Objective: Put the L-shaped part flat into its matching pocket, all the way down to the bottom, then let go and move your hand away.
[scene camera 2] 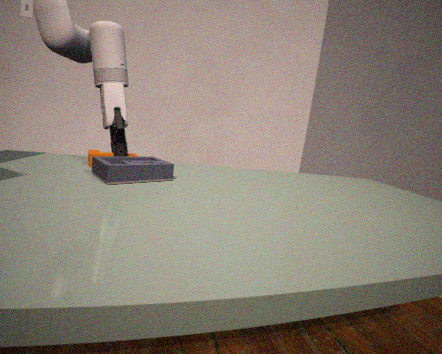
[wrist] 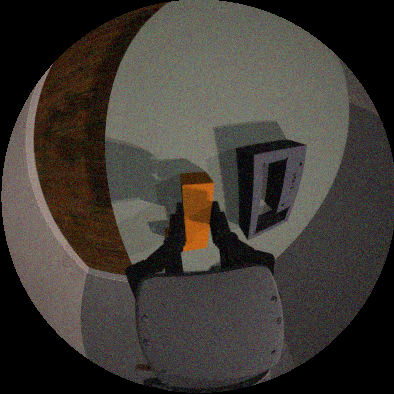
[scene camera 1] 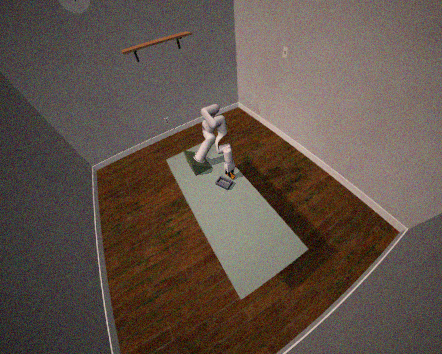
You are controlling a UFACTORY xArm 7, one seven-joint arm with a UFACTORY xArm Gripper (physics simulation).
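Places are measured from the arm's base along level axes (x up, y left, z back), in millimetres.
Pixels of known places: gripper, between the fingertips: (wrist: 196, 209) (scene camera 1: 231, 175); arm's base, origin of its link: (scene camera 1: 199, 159).
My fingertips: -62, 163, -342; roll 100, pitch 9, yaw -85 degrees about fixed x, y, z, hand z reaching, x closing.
Observation:
Ahead of a thing's pixels: the offset from my fingertips to its top centre, as dx, dy, dz. Level surfaces: height alone.
The orange L-shaped part {+10, +13, +18} (scene camera 1: 232, 176) (scene camera 2: 93, 158) (wrist: 198, 232) lies flat on or just above the pale table, beside the pocket block. In the wrist view its long leg runs between the fingers, and its short leg is mostly hidden behind the left finger. My gripper (scene camera 1: 229, 173) (scene camera 2: 120, 154) (wrist: 196, 209) points down and is shut on the part, with a finger against each side of the long leg. The grey-purple block {+17, -106, -29} (scene camera 1: 222, 187) (scene camera 2: 140, 173) (wrist: 296, 175) has an open L-shaped pocket in its top; it stands to the right of the part in the wrist view.
The pale table {dx -20} (scene camera 1: 245, 230) (scene camera 2: 250, 235) (wrist: 225, 65) carries the block and the part. The block's raised walls stand close beside the right finger in the wrist view. The table's long edge and the wooden floor (scene camera 1: 150, 240) (wrist: 70, 150) lie on the left in the wrist view.

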